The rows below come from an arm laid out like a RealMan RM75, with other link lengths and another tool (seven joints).
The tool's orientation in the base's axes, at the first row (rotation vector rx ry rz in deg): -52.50, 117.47, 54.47
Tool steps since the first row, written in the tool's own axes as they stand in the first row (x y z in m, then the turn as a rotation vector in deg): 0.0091, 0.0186, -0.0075, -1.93, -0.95, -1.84; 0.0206, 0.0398, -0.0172, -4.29, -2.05, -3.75; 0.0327, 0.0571, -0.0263, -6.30, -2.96, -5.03; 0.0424, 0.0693, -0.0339, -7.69, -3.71, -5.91; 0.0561, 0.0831, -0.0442, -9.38, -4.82, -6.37; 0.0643, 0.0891, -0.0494, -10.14, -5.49, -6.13; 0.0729, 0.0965, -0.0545, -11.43, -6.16, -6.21; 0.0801, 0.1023, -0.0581, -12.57, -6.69, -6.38; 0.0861, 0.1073, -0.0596, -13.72, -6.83, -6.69; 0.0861, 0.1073, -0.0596, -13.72, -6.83, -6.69
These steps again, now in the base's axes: -0.0219, 0.0001, 0.0026, 1.24, -1.38, 2.14; -0.0477, -0.0012, 0.0053, 2.79, -2.76, 4.61; -0.0705, -0.0040, 0.0059, 4.20, -3.64, 6.55; -0.0875, -0.0073, 0.0060, 5.27, -4.30, 7.85; -0.1087, -0.0132, 0.0047, 6.90, -4.70, 9.06; -0.1192, -0.0171, 0.0027, 7.90, -4.59, 9.33; -0.1311, -0.0203, 0.0008, 9.09, -4.59, 10.18; -0.1405, -0.0227, -0.0012, 10.05, -4.64, 11.00; -0.1481, -0.0233, -0.0036, 10.67, -4.61, 12.02; -0.1481, -0.0233, -0.0036, 10.67, -4.61, 12.02
